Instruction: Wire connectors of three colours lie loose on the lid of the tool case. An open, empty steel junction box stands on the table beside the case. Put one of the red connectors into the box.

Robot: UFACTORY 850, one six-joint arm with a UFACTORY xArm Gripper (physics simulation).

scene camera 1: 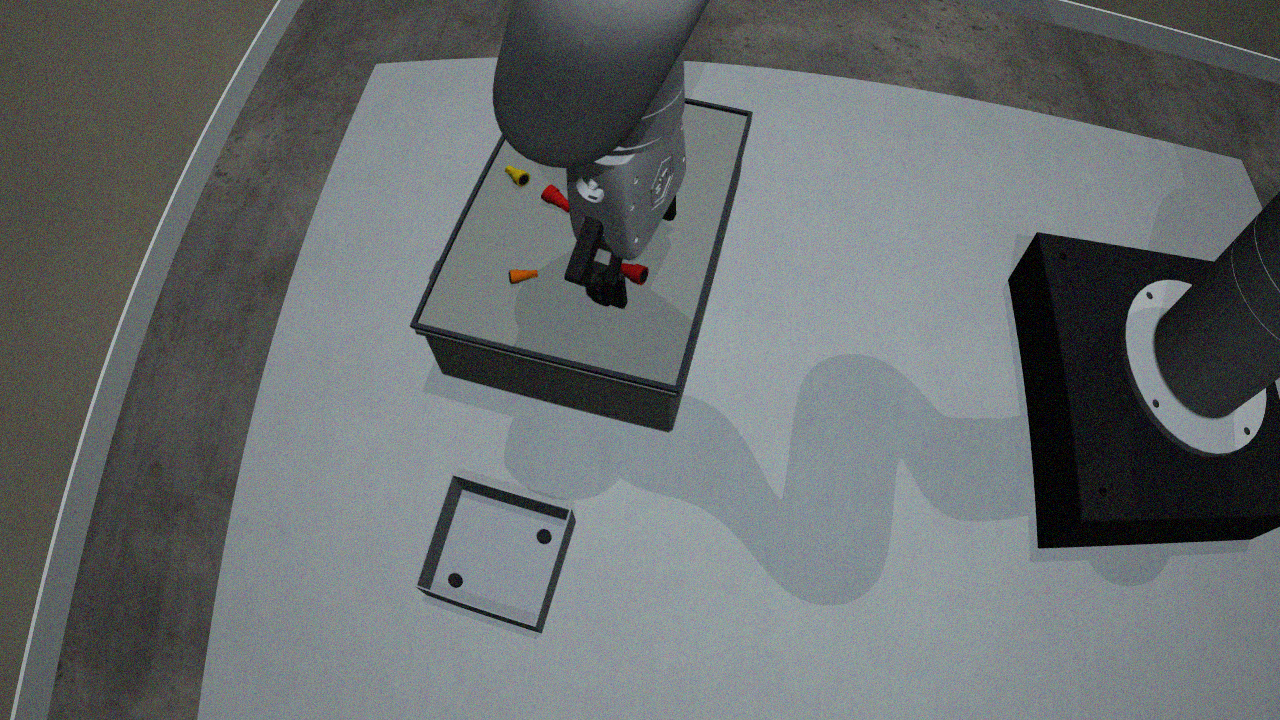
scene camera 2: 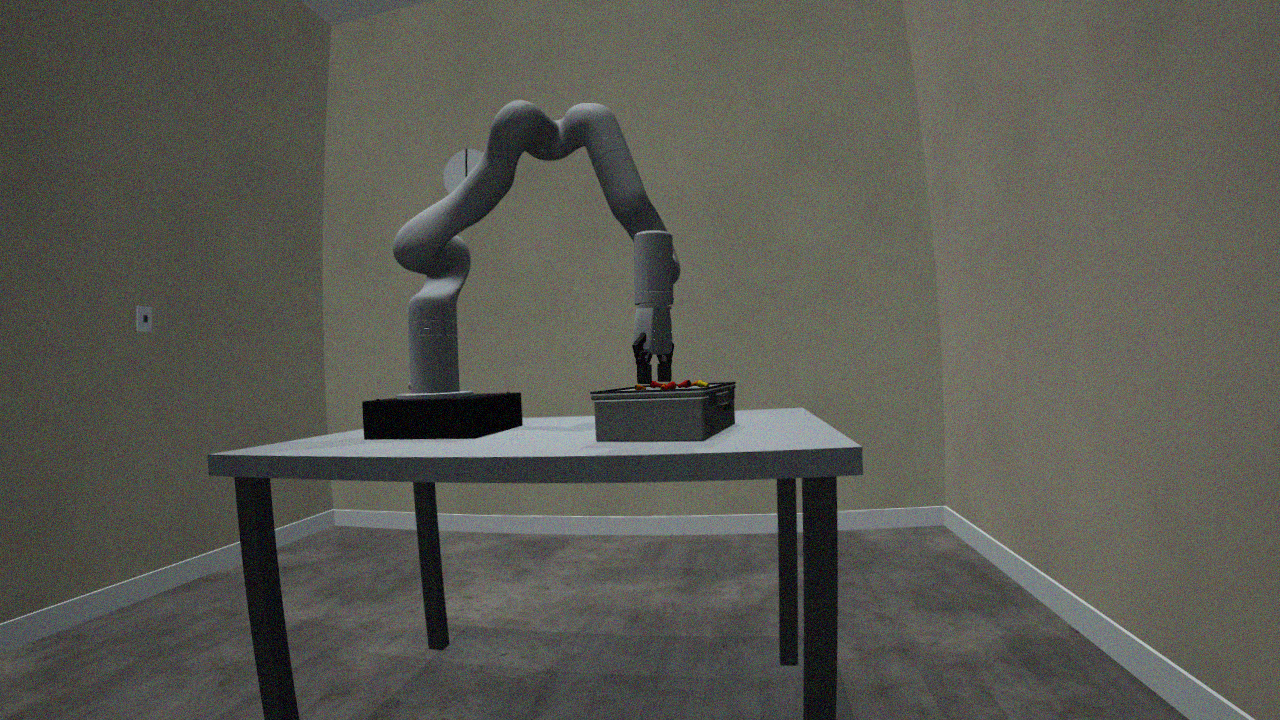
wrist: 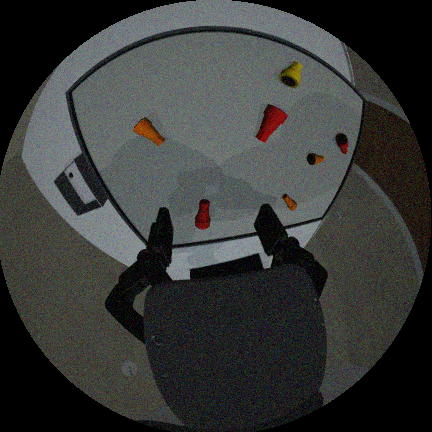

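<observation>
My gripper [scene camera 1: 640, 254] [scene camera 2: 654, 377] [wrist: 215, 215] is open and empty, low over the tool case [scene camera 1: 554, 381] [scene camera 2: 650, 419], fingers pointing down. A red connector [scene camera 1: 635, 273] [wrist: 202, 215] lies on the lid [wrist: 200, 75]; in the wrist view it shows between the fingertips, nearer the left one. The exact gap from fingertips to lid is hard to tell. A second red connector [scene camera 1: 554, 197] [wrist: 271, 122] lies farther in, and a third red connector [wrist: 342, 142] near the lid's edge. The open steel junction box [scene camera 1: 556, 573] [wrist: 95, 175] stands empty beside the case.
A yellow connector [scene camera 1: 516, 175] [wrist: 291, 75] and an orange connector [scene camera 1: 522, 275] [wrist: 149, 131] lie on the lid. Two more orange connectors show in the wrist view, one [wrist: 315, 159] near the third red one. The lid has a thin raised rim. The black robot base [scene camera 1: 1056, 402] [scene camera 2: 438, 417] stands across the table.
</observation>
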